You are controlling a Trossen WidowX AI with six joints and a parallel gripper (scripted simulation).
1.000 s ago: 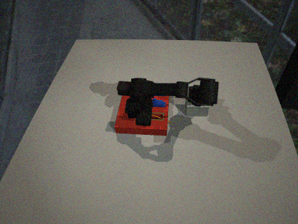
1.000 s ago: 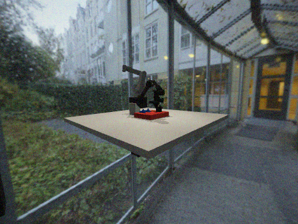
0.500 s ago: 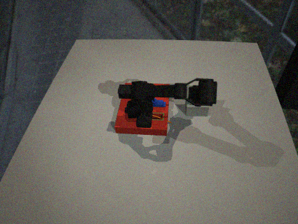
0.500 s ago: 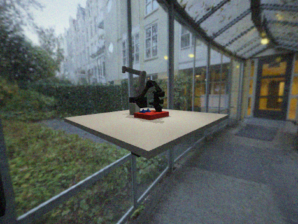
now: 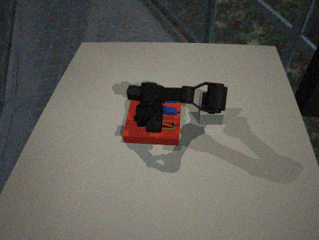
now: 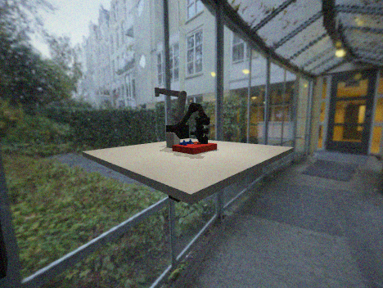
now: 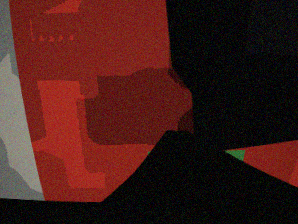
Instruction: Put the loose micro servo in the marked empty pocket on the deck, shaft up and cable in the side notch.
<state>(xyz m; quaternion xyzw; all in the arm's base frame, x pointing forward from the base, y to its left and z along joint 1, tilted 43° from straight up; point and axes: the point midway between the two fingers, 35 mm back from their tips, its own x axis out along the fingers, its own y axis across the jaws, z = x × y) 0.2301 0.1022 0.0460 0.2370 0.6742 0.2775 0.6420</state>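
The red deck is 80 mm to the right of my gripper tip, 70 mm ahead of it and 30 mm below it.
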